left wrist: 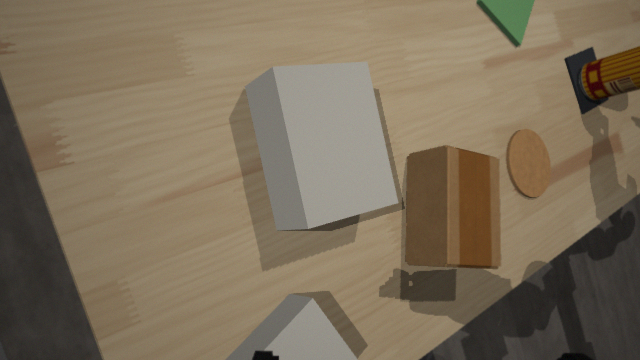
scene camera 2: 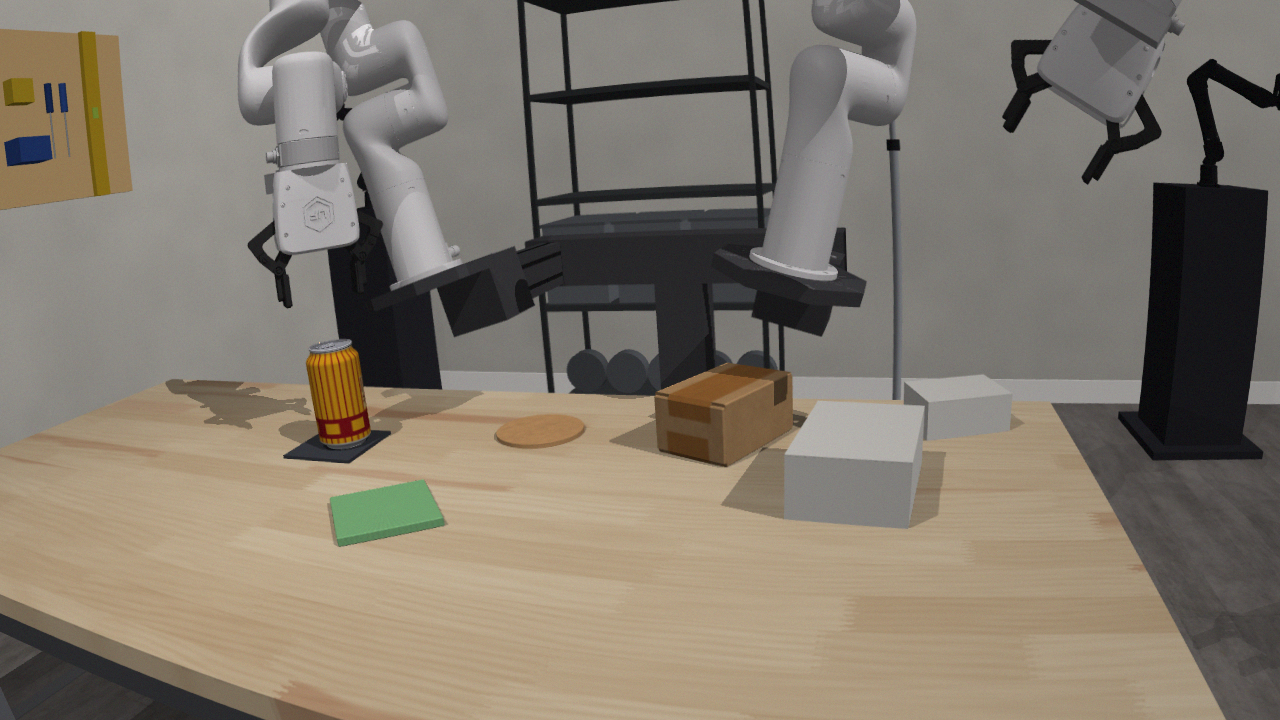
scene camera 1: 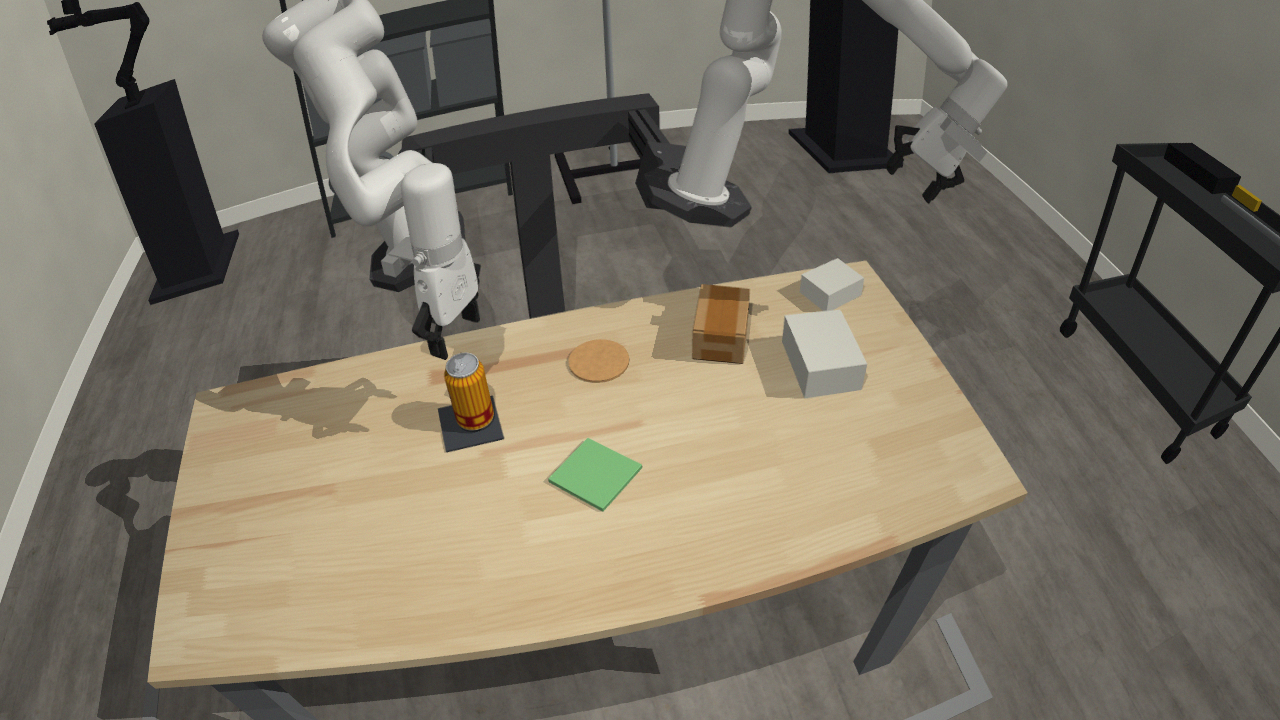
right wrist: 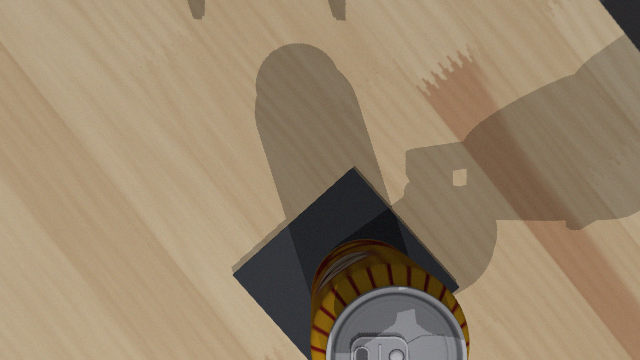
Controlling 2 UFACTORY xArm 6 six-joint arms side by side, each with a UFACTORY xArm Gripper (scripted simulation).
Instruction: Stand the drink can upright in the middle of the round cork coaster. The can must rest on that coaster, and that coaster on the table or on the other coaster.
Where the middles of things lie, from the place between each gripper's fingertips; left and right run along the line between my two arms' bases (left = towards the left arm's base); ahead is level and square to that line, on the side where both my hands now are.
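The drink can (scene camera 2: pixel 333 367) is 130 mm below my right gripper (scene camera 2: pixel 323 299). Counted from my right hand, the green square pad (scene camera 2: pixel 409 507) is 170 mm ahead, 170 mm to the left and 190 mm below. The round cork coaster (scene camera 2: pixel 539 431) is 80 mm behind my right hand, 230 mm to the left of it and 190 mm below it, while the dark square coaster (scene camera 1: pixel 455 438) is 10 mm to the right of my right hand and 190 mm below it.
My left hand (scene camera 2: pixel 1045 155) has the pale block (scene camera 2: pixel 851 463) 80 mm ahead of it, 200 mm to the right of it and 290 mm below it. The brown cardboard box (scene camera 2: pixel 719 416) is 40 mm behind my left hand, 340 mm to the right of it and 280 mm below it. As for the round cork coaster, it is 50 mm behind my left hand, 570 mm to the right of it and 320 mm below it, and the green square pad is 200 mm ahead of my left hand, 640 mm to the right of it and 310 mm below it.
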